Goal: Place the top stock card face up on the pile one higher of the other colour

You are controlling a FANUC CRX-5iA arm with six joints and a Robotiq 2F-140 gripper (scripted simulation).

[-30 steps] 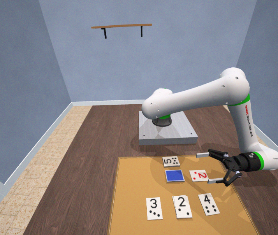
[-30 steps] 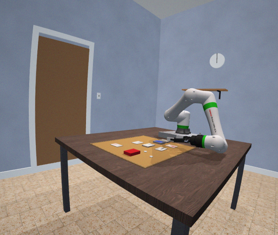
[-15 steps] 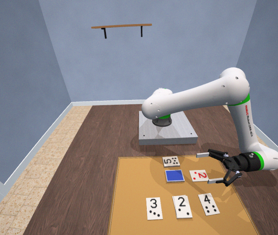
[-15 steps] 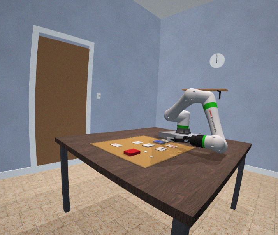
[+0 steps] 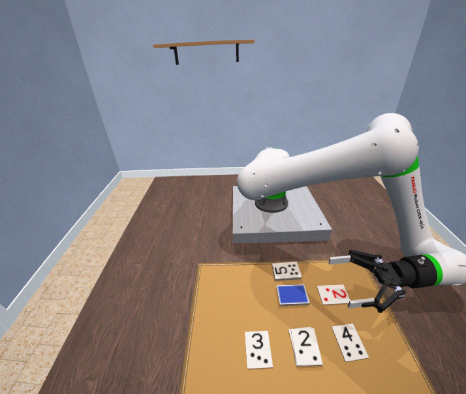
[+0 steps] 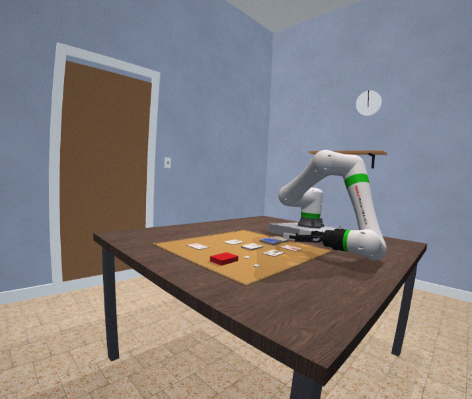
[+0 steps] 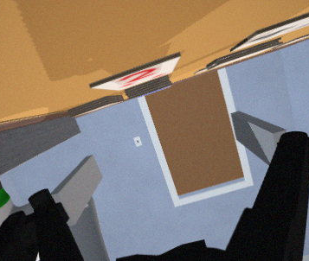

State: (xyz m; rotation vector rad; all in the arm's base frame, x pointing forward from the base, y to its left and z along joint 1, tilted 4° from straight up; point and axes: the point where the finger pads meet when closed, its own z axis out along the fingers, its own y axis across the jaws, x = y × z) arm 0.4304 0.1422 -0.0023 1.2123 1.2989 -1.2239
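Right now my hand is 1 cm to the left of the card and 7 cm above it. Also, from my hand: tan card cloth 18 cm ahead, 15 cm to the right, 9 cm below; then red box 39 cm ahead, 7 cm to the right, 6 cm below.
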